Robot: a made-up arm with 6 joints.
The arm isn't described. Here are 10 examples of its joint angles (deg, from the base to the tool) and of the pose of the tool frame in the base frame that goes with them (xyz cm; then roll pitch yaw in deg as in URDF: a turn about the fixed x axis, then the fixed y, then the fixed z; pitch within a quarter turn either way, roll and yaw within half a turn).
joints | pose
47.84 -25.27 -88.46 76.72 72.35 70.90 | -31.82 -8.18 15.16 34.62 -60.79 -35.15
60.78 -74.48 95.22 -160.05 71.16 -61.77 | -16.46 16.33 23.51 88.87 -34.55 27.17
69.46 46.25 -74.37 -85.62 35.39 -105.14 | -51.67 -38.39 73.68 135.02 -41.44 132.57
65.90 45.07 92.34 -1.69 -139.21 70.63 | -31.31 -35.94 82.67 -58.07 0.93 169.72
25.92 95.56 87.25 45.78 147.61 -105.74 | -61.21 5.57 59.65 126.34 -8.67 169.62
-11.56 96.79 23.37 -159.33 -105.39 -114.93 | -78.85 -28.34 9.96 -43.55 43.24 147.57
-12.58 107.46 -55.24 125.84 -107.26 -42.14 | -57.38 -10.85 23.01 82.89 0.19 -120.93
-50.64 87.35 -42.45 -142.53 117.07 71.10 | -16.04 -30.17 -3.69 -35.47 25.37 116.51
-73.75 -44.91 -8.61 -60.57 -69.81 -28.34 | 39.26 -12.91 80.06 -161.42 68.87 -56.58
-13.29 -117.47 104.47 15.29 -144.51 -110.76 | -15.25 32.52 45.77 119.10 11.85 -50.04
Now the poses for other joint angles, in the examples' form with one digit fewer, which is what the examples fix.
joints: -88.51 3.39 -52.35 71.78 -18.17 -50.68
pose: 37.2 -31.2 64.6 -31.6 -19.5 159.5
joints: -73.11 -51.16 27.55 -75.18 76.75 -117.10
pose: 47.4 4.8 79.6 142.5 23.4 141.6
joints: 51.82 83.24 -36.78 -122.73 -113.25 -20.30
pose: -77.1 -28.3 94.2 97.2 12.5 156.8
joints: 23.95 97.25 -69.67 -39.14 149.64 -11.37
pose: -92.5 -13.8 40.0 -99.3 18.9 8.6
